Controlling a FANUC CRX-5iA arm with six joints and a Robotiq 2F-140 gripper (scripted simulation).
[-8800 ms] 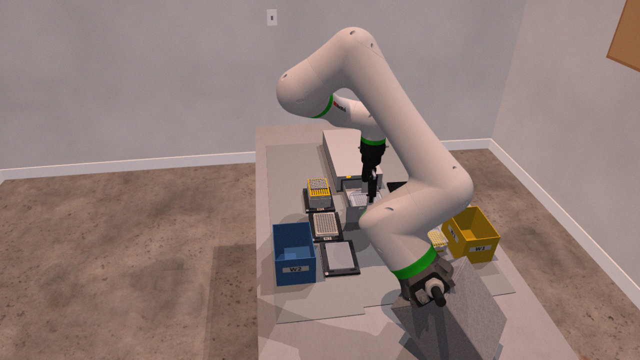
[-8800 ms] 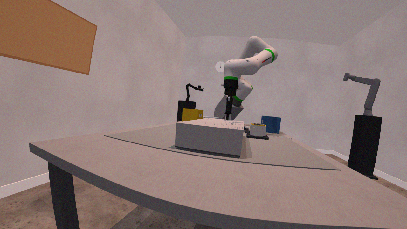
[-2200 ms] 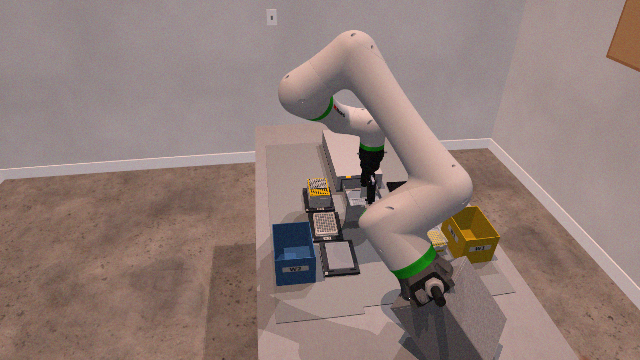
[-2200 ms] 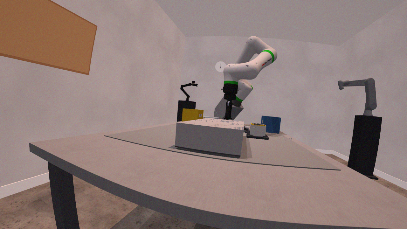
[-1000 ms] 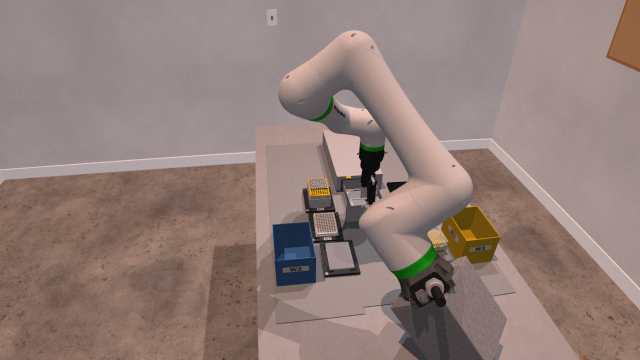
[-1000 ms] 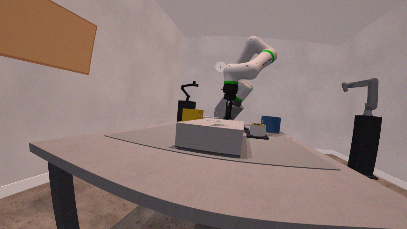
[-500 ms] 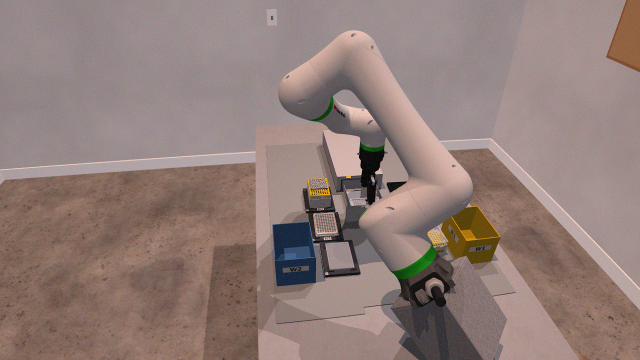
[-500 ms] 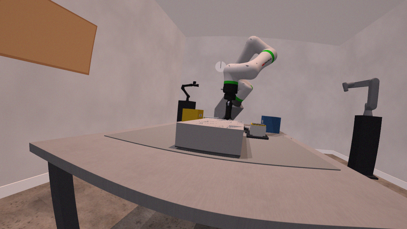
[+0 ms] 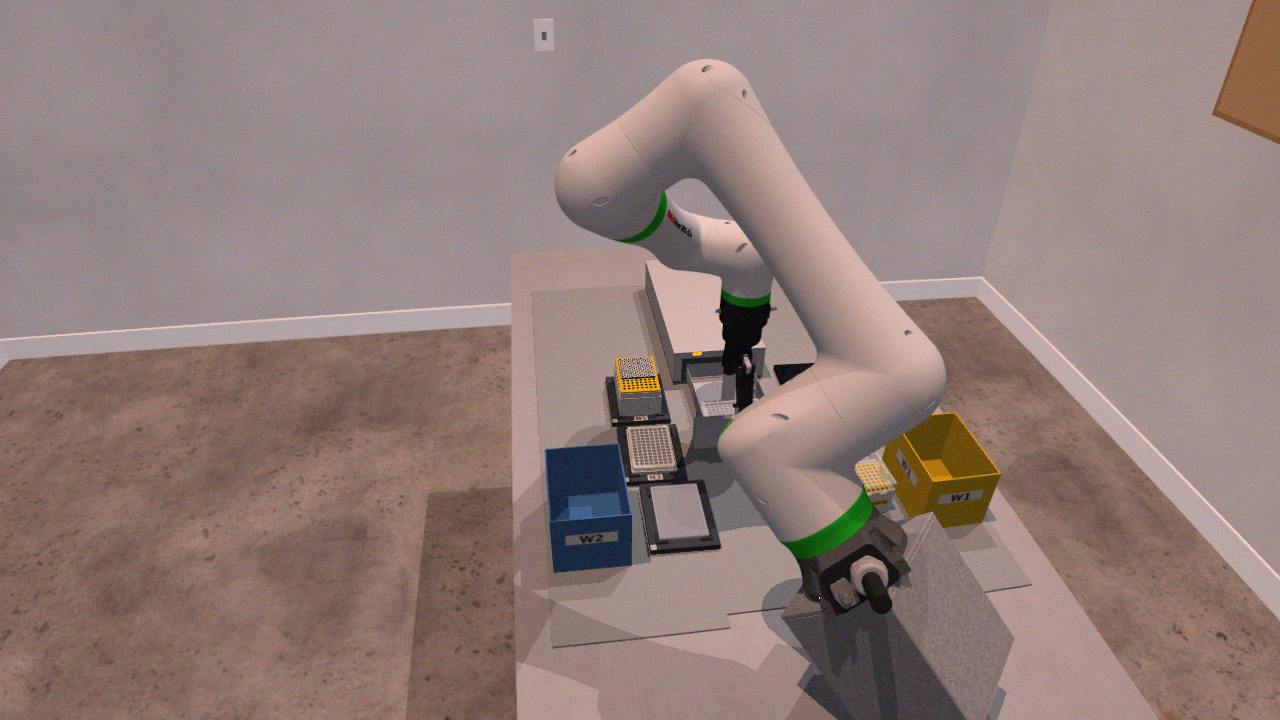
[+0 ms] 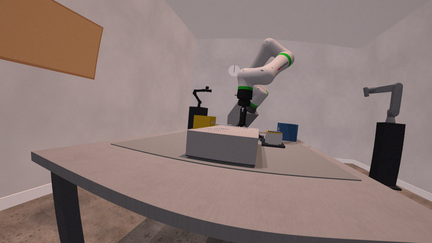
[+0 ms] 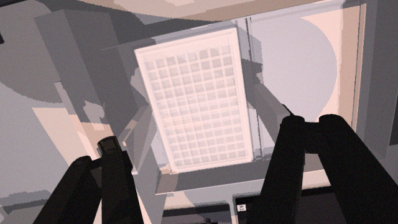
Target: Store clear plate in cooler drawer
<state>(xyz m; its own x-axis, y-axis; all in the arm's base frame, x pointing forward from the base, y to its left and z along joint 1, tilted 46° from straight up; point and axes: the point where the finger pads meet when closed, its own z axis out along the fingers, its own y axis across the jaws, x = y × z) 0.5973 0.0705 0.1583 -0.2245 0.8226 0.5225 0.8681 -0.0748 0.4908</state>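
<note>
Now: the drawer 3 cm ahead of my hand, 2 cm below it and 1 cm to the left of it. The rest, counted from my hand: yellow tip box (20 cm to the left, 4 cm ahead, 2 cm above); then white well plate (16 cm to the left, 13 cm behind, 2 cm below); then black plate (21 cm to the right, 3 cm behind, 2 cm below).
</note>
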